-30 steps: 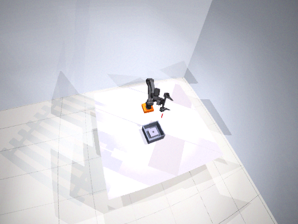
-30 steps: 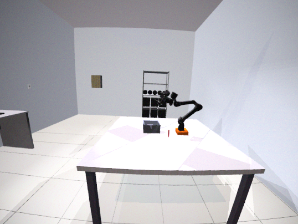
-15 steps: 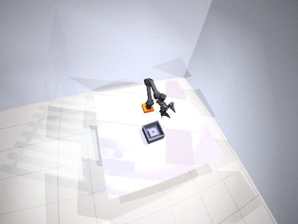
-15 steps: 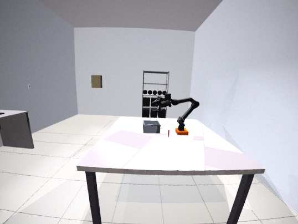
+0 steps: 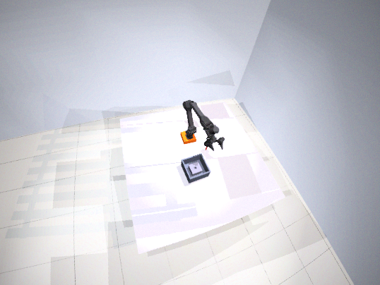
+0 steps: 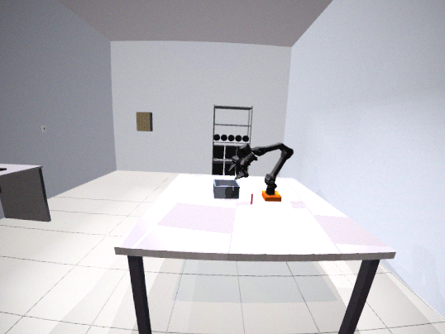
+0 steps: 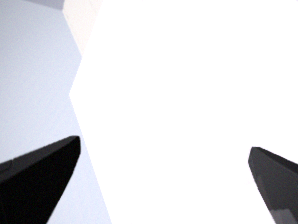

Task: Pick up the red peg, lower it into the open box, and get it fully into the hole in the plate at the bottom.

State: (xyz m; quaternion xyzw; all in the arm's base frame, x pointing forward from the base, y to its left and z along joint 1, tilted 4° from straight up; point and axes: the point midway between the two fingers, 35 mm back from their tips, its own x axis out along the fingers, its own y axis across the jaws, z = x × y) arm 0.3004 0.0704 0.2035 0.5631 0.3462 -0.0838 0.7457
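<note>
Right now my gripper tip is 150 mm past the red peg, 10 mm to the right of it and 170 mm above it. The rest, counted from my gripper tip: grey box (10 mm ahead, 190 mm to the right, 180 mm below); then pale plate (10 mm ahead, 190 mm to the right, 160 mm below).
</note>
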